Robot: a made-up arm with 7 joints. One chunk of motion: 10 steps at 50 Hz.
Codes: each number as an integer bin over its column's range. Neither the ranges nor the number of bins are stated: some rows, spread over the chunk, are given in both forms.
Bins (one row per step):
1: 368 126 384 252 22 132
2: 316 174 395 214 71 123
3: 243 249 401 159 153 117
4: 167 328 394 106 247 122
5: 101 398 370 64 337 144
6: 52 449 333 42 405 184
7: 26 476 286 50 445 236
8: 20 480 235 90 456 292
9: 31 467 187 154 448 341
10: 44 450 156 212 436 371
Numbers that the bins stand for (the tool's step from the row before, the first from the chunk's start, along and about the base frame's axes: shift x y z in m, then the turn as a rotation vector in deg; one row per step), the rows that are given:
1: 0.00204 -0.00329 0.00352 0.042 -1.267 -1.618
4: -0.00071 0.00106 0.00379 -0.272 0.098 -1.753
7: -0.00264 0.00425 0.00084 -0.392 1.300 -0.213
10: -0.00240 0.00369 -0.00273 -0.044 1.245 1.610
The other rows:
2: 0.00133 -0.00225 0.00382 -0.039 -0.969 -1.739
3: 0.00033 -0.00064 0.00399 -0.158 -0.472 -1.820
5: -0.00162 0.00257 0.00314 -0.362 0.644 -1.456
6: -0.00229 0.00367 0.00212 -0.410 1.057 -0.915
8: -0.00273 0.00433 -0.00056 -0.306 1.366 0.543
9: -0.00258 0.00405 -0.00188 -0.168 1.318 1.205

